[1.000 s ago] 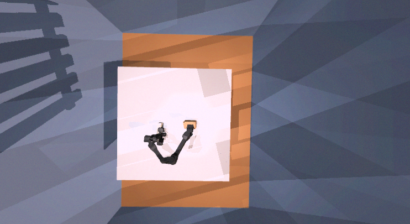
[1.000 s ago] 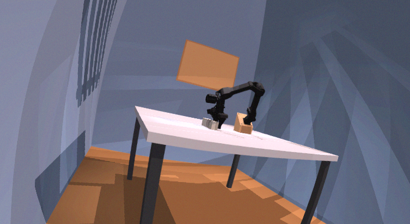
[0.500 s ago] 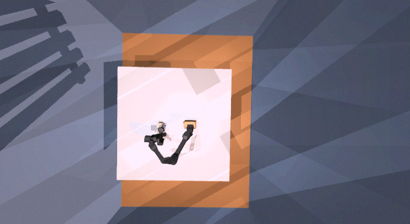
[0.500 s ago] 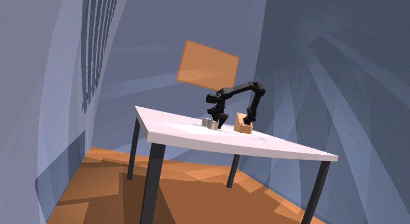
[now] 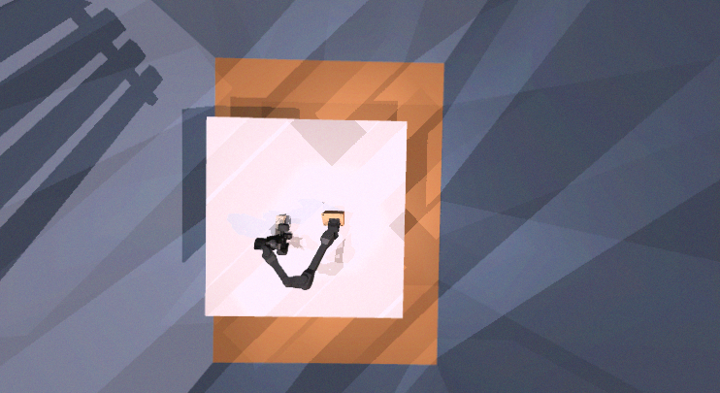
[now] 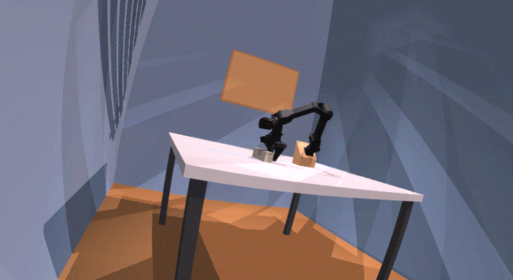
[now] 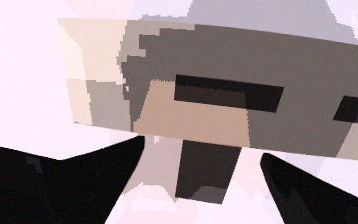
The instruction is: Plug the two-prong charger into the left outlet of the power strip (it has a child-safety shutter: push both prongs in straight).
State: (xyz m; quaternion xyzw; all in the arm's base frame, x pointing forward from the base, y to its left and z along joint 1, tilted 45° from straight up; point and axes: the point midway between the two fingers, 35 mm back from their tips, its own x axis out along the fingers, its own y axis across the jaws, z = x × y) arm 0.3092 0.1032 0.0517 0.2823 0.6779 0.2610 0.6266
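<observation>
Right now the two-prong charger is 20 mm ahead of my gripper tip and 10 mm above it.
</observation>
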